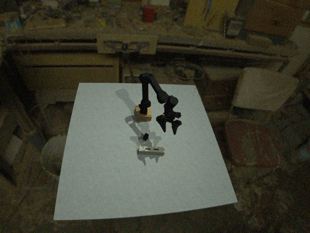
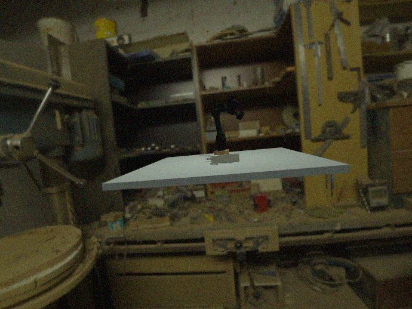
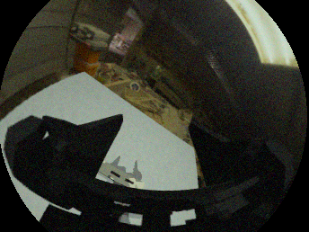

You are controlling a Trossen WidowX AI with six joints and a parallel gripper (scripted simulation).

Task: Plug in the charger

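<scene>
The two-prong charger is 14 cm behind my gripper tip, 14 cm to the right of it and 33 cm below it.
</scene>
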